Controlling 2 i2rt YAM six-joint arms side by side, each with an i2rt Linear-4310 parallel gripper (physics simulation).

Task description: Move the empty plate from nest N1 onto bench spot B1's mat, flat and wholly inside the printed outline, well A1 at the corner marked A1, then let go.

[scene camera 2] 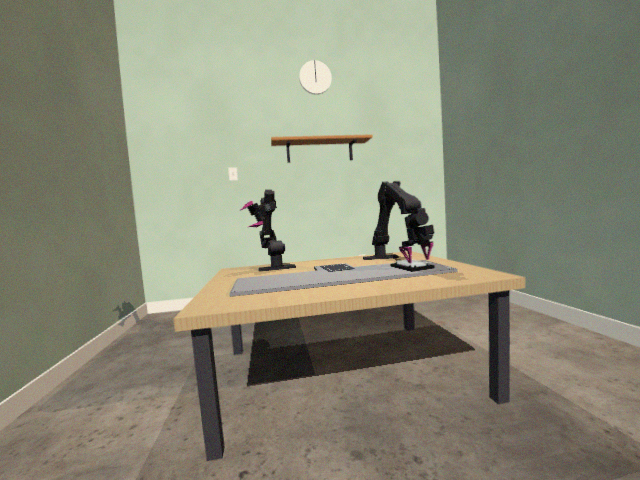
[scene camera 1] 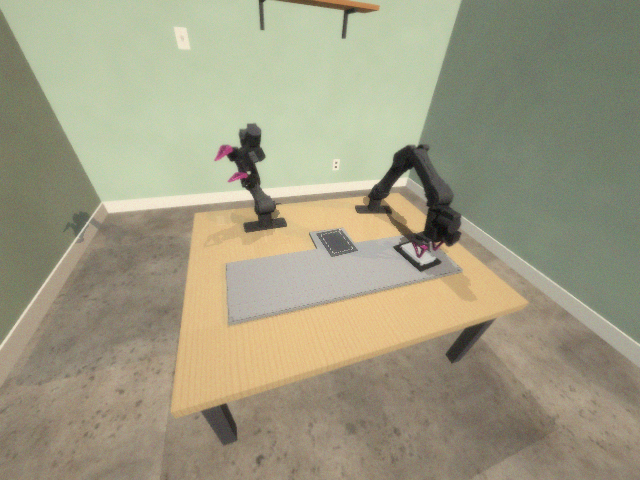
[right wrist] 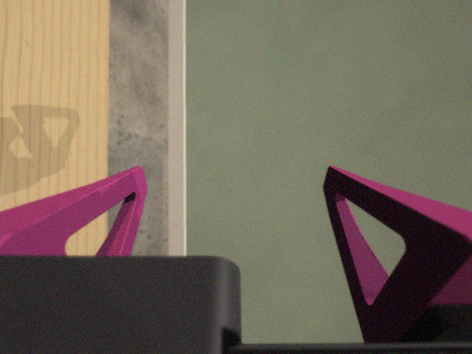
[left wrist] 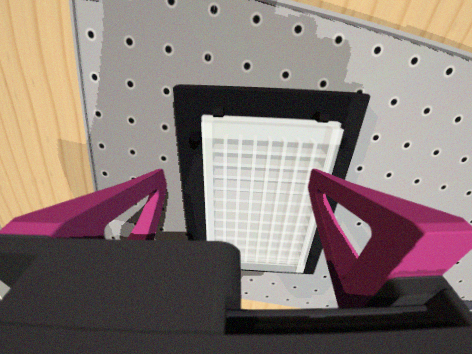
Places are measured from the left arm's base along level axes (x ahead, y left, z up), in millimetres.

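Pixels of known places: left gripper, fingertip midpoint: (scene camera 2: pixel 418 261) (scene camera 1: pixel 426 254) (left wrist: pixel 237 177); right gripper, fingertip midpoint: (scene camera 2: pixel 244 218) (scene camera 1: pixel 222 171) (right wrist: pixel 235 176); left arm's base at its link origin: (scene camera 2: pixel 380 258) (scene camera 1: pixel 373 210); right arm's base at its link origin: (scene camera 2: pixel 277 268) (scene camera 1: pixel 265 225).
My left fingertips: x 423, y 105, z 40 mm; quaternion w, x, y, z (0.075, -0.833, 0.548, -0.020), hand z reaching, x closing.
Note:
Ahead of a thing's pixels: the offset from my left fingertips to its top centre. Level surfaces: height alone.
The white gridded plate @(1 mm down, 19 mm back, 28 mm right) (scene camera 1: pixel 411 250) (scene camera 2: pixel 409 264) (left wrist: pixel 260 200) lies in the black nest @(5 mm down, 20 mm back, 27 mm right) (scene camera 1: pixel 427 267) (left wrist: pixel 270 100), on the right part of the grey perforated board. My left gripper (scene camera 1: pixel 428 252) (scene camera 2: pixel 419 259) (left wrist: pixel 237 177) is open and empty above it. In the left wrist view its right fingertip appears over the plate's right side, its left fingertip outside the nest's left edge. The dark mat @(25 mm down) (scene camera 1: pixel 336 241) (scene camera 2: pixel 336 267) with a dashed white outline lies at the board's back edge; its A1 mark is too small to read. My right gripper (scene camera 1: pixel 222 169) (scene camera 2: pixel 246 217) (right wrist: pixel 235 176) is open and empty, raised at the left.
The grey board @(27 mm down) (scene camera 1: pixel 284 284) (scene camera 2: pixel 289 281) (left wrist: pixel 245 40) stretches across the wooden table (scene camera 1: pixel 320 335) (scene camera 2: pixel 310 304). Both arm bases stand along the table's back edge. A shelf (scene camera 1: pixel 330 4) (scene camera 2: pixel 320 140) is on the wall behind.

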